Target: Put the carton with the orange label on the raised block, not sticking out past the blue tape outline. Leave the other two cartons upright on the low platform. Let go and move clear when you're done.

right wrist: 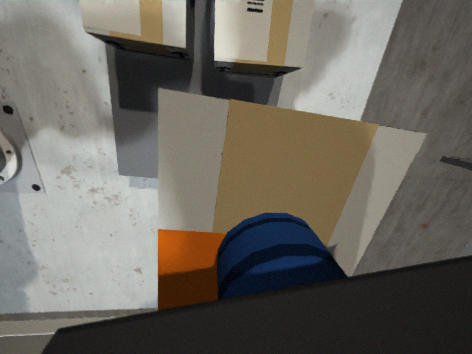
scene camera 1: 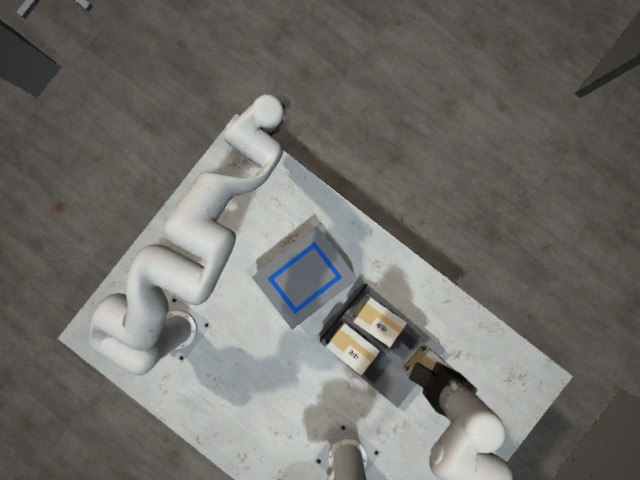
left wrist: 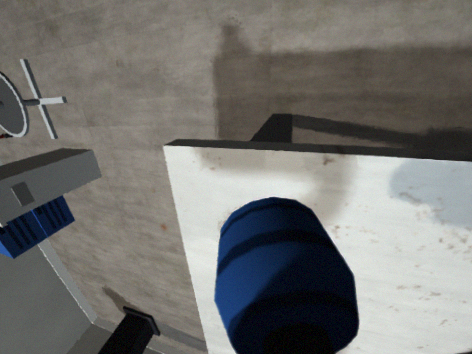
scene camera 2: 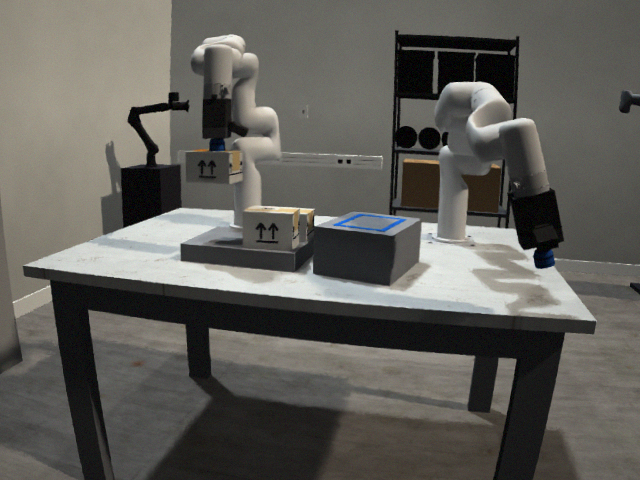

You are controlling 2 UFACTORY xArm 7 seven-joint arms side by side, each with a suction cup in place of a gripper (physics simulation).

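Frame: origin at the left arm's base, x ahead, y left, z up, level; metres.
Seen in the pictures: left end effector, tool point: [left wrist: 270,241] [scene camera 2: 545,265]; right end effector, tool point: [right wrist: 260,234] [scene camera 2: 217,155]; left arm's base, origin of the base link: [scene camera 1: 178,329] [scene camera 2: 450,239]; right arm's base, origin of the base link: [scene camera 1: 347,456].
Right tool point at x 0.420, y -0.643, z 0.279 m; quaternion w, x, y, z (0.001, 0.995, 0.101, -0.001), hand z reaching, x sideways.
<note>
Pixels of each thing's top centre, then the offset from my right tool point to it. Level surfaces: height alone.
- carton with the orange label, middle of its top: [right wrist: 264,270] [scene camera 2: 214,150] [scene camera 1: 438,379] dx +0.000, dy -0.008, dz +0.013 m
- low platform, middle of its top: [right wrist: 199,78] [scene camera 2: 251,238] [scene camera 1: 382,346] dx -0.047, dy +0.081, dz -0.231 m
- raised block, middle of its top: [scene camera 2: 371,222] [scene camera 1: 304,277] dx -0.017, dy +0.412, dz -0.158 m
- table, its level: dz -0.279 m
The carton with the orange label [scene camera 2: 212,167] [right wrist: 295,165] [scene camera 1: 424,360] hangs upright from my right gripper [scene camera 2: 217,149] [right wrist: 280,260], well above the low platform. The suction cup hides part of its orange label [right wrist: 190,255]. The other two cartons [scene camera 1: 379,321] [scene camera 1: 353,348] stand upright on the low platform [scene camera 1: 393,384] [scene camera 2: 232,254]; the nearer one [scene camera 2: 271,227] hides most of the other [scene camera 2: 308,225] in scene camera 2. The raised block [scene camera 1: 293,319] [scene camera 2: 354,256] bears the blue tape outline [scene camera 1: 282,296] [scene camera 2: 368,228], with nothing on it. My left gripper [scene camera 2: 544,266] [left wrist: 290,280] is open and holds nothing.
The raised block stands beside the low platform, on the table [scene camera 1: 248,310] [scene camera 2: 155,268], and is taller than it. The left arm reaches along the table's far left side in scene camera 1. A shelf rack [scene camera 2: 394,124] stands behind the table.
</note>
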